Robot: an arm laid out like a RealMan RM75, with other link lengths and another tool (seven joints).
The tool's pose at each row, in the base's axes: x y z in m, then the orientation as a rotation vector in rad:
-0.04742, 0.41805, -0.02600, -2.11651, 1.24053, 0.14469
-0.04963, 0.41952, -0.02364, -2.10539, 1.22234, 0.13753
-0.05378, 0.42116, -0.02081, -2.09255, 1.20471, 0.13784
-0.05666, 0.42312, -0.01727, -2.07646, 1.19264, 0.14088
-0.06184, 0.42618, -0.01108, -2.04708, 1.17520, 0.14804
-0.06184, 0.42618, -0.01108, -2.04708, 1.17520, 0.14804
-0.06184, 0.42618, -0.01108, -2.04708, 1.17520, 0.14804
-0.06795, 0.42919, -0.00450, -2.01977, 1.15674, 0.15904
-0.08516, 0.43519, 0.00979, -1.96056, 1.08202, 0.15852
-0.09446, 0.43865, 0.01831, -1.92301, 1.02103, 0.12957
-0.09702, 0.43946, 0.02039, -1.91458, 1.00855, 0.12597
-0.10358, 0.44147, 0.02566, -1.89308, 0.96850, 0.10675
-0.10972, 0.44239, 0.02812, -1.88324, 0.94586, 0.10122
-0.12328, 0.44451, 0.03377, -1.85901, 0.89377, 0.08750
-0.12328, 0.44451, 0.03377, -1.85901, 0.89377, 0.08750
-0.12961, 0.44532, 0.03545, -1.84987, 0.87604, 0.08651
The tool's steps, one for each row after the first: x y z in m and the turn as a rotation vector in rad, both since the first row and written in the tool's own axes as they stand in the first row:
-0.00324, 0.00015, -0.00144, 0.01695, -0.00787, -0.00998
-0.00785, 0.00159, -0.00359, 0.03210, -0.02062, -0.01715
-0.01230, 0.00155, -0.00580, 0.04722, -0.03375, -0.01895
-0.01988, 0.00171, -0.00992, 0.07287, -0.05672, -0.01879
-0.01988, 0.00171, -0.00992, 0.07287, -0.05672, -0.01879
-0.01988, 0.00171, -0.00992, 0.07287, -0.05672, -0.01879
-0.02809, 0.00244, -0.01458, 0.09544, -0.08182, -0.01893
-0.04767, 0.00740, -0.02593, 0.16343, -0.13713, -0.04921
-0.05873, 0.00962, -0.03254, 0.22186, -0.16020, -0.08620
-0.06156, 0.01041, -0.03424, 0.23339, -0.16662, -0.09298
-0.06874, 0.01248, -0.03860, 0.26896, -0.18010, -0.11900
-0.07375, 0.01594, -0.04135, 0.28480, -0.19023, -0.13314
-0.08496, 0.02345, -0.04753, 0.32269, -0.21335, -0.16584
-0.08496, 0.02345, -0.04753, 0.32269, -0.21335, -0.16584
-0.08967, 0.02748, -0.04979, 0.33468, -0.22395, -0.17576

